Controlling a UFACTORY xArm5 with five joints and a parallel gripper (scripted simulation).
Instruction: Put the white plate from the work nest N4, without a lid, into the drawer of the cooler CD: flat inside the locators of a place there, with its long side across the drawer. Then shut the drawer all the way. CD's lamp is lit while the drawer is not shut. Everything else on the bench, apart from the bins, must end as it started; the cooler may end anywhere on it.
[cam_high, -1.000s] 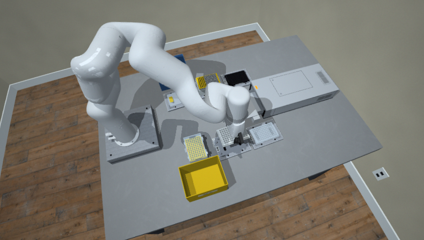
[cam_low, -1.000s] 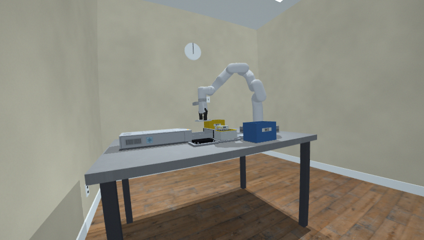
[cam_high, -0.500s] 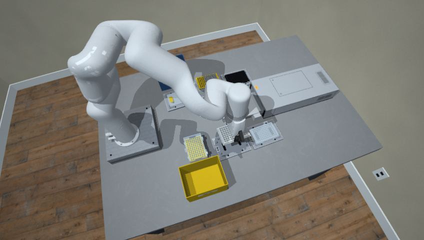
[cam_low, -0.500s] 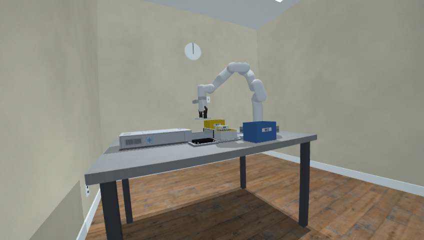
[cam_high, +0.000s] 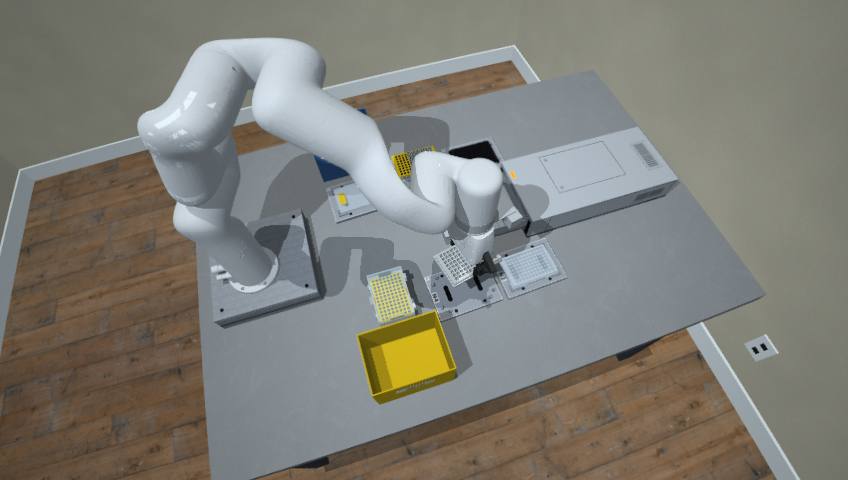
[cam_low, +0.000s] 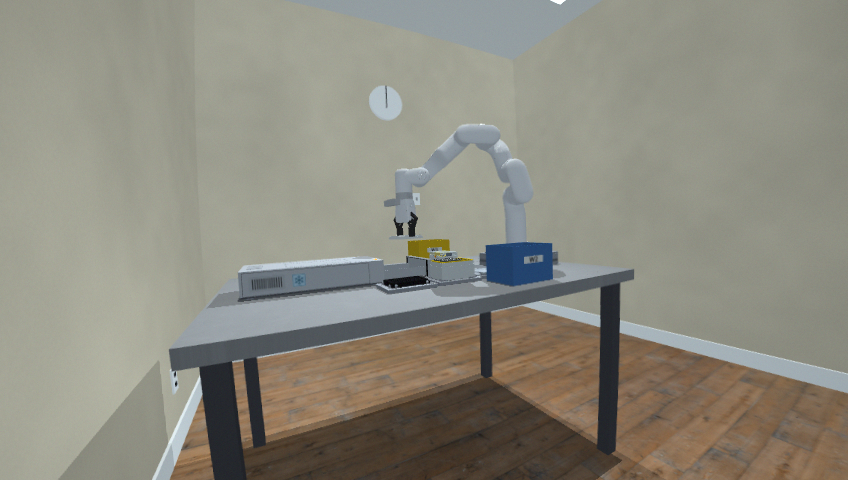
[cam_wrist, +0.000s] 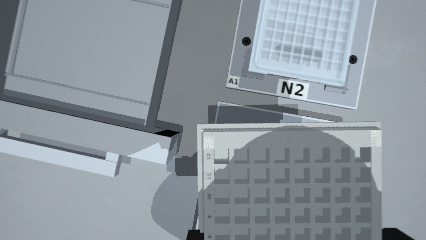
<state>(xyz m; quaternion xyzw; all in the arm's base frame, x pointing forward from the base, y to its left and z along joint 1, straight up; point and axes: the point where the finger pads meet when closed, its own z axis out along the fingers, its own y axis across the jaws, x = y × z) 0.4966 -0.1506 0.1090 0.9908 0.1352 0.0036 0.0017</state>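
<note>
Now: the drawer 18 cm to the left of my hand, 13 cm ahead of it and 12 cm below it. From my hand the other things lie so: slotted nest (15 cm below, 1 cm to the right, 1 cm behind); white well plate (1 cm below); clear plate (17 cm ahead, 14 cm below).
</note>
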